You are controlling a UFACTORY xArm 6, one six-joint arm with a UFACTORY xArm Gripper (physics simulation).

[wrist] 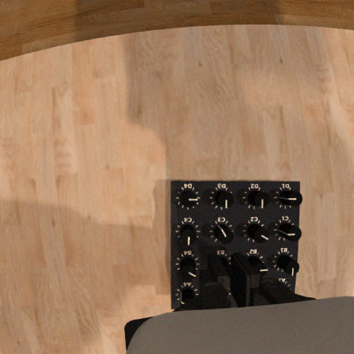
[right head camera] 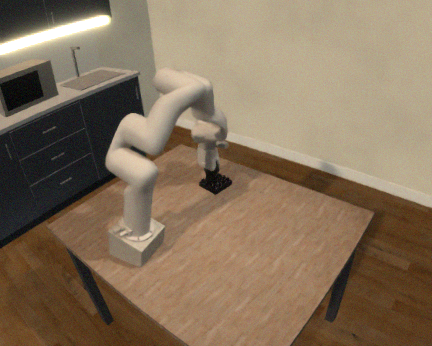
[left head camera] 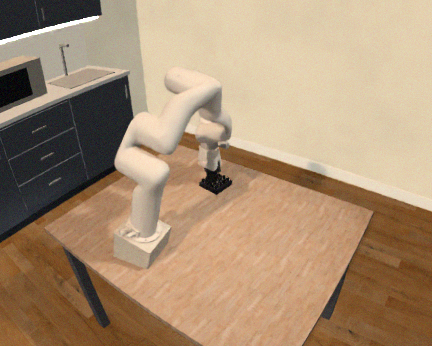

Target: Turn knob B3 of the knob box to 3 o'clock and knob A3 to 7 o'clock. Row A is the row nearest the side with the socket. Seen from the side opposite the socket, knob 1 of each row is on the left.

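Where they show: gripper, between the fingertips: (right head camera: 210,179) (left head camera: 211,179); arm's base, origin of its link: (right head camera: 136,228) (left head camera: 143,229).
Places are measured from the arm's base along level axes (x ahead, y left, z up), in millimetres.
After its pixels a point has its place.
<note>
The black knob box (left head camera: 216,188) @[y 52, x 442, z -90 mm] (right head camera: 215,188) @[y 50, x 441, z -89 mm] (wrist: 175,240) lies on the table beneath the arm's wrist. In the wrist view its labels are upside down, with row D at the top and row A at the bottom, partly covered. My gripper (left head camera: 213,174) @[y 109, x 470, z -82 mm] (right head camera: 213,176) @[y 109, x 470, z -82 mm] (wrist: 223,271) points down into the box, its fingers close together around knob B3, apparently shut on it. The B3 label (wrist: 221,252) shows just above the fingers, but the knob's pointer is hidden. Knob A3 is hidden behind the gripper, with a few of its ticks showing. The socket does not show clearly.
Knob B2 (wrist: 258,265) stands close beside the right finger. Knob B4 (wrist: 187,265) is to the left, and knob C3 (wrist: 224,233) is just above the fingers in the wrist view. The wooden table (left head camera: 240,240) @[y -220, x 270, z -116 mm] (right head camera: 240,240) @[y -234, x 284, z -115 mm] reaches its far edge behind the box.
</note>
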